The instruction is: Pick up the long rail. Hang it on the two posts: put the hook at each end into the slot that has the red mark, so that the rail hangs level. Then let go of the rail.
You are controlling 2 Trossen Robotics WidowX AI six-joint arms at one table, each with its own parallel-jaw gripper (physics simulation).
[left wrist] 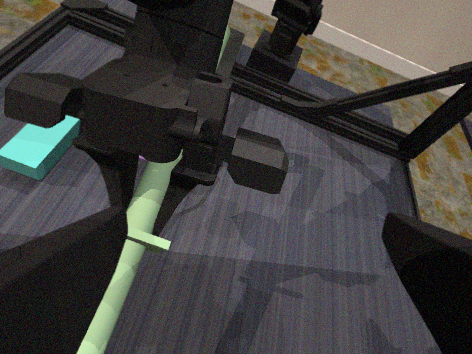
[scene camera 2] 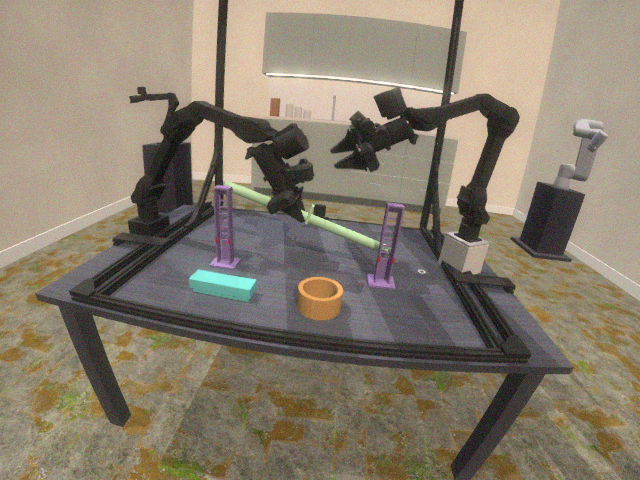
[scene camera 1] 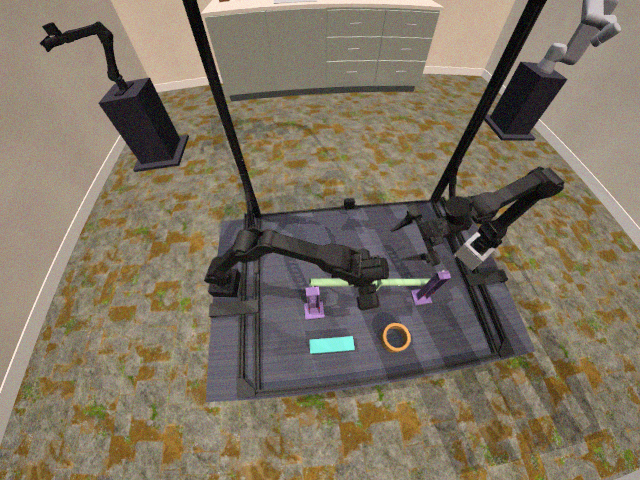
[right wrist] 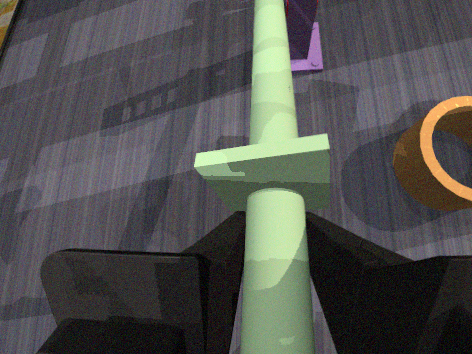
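Seen in the pictures: left gripper, between the fingertips: [left wrist: 256, 221] [scene camera 2: 332, 159] [scene camera 1: 396, 245]; right gripper, between the fingertips: [left wrist: 138, 230] [scene camera 2: 304, 219] [scene camera 1: 372, 283] [right wrist: 272, 220]; left arm's base, origin of its link: [scene camera 2: 467, 237] [scene camera 1: 480, 246]; right arm's base, origin of its link: [left wrist: 279, 48] [scene camera 2: 148, 218] [scene camera 1: 222, 280].
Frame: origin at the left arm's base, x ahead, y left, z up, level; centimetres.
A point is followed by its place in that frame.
The long pale green rail [scene camera 1: 403, 282] @[y -8.4, x 38.5, z 2.0 cm] [scene camera 2: 341, 230] @[y -8.6, x 39.9, z 2.0 cm] [left wrist: 112, 295] @[y -12.1, x 43.0, z 3.9 cm] [right wrist: 274, 75] @[y -10.4, x 41.1, z 3.2 cm] is held in the air behind the posts, tilted, its picture-left end higher. My right gripper [scene camera 2: 302, 217] @[y -14.5, x 47.8, z 3.3 cm] [right wrist: 272, 220] @[y -14.5, x 47.8, z 3.3 cm] is shut on it near its middle, beside a square collar. My left gripper [scene camera 1: 402, 242] @[y -16.3, x 40.5, z 18.8 cm] [scene camera 2: 334, 158] @[y -16.3, x 40.5, z 18.8 cm] [left wrist: 256, 221] @[y -16.3, x 40.5, z 18.8 cm] is open and empty, above and behind the rail's right half. The left purple post [scene camera 1: 313, 305] @[y -22.8, x 67.0, z -6.9 cm] [scene camera 2: 219, 222] @[y -22.9, x 68.4, z 1.1 cm] and the right purple post [scene camera 1: 423, 297] [scene camera 2: 383, 273] @[y -1.6, x 29.7, z -8.3 cm] stand upright with low red marks. The rail's right end overlaps the right post in scene camera 2; contact is unclear.
A turquoise block [scene camera 1: 331, 345] @[y -7.6, x 70.2, z -7.1 cm] [scene camera 2: 222, 285] @[y -5.3, x 70.2, z -7.3 cm] [left wrist: 37, 147] @[y -5.8, x 65.5, z -7.1 cm] lies in front of the left post. An orange ring [scene camera 1: 385, 345] @[y 3.6, x 55.3, z -7.2 cm] [scene camera 2: 319, 307] @[y 8.1, x 52.6, z -7.3 cm] [right wrist: 425, 185] @[y -0.9, x 51.2, z -7.5 cm] stands on the table between and in front of the posts. Black frame bars run along the table edges.
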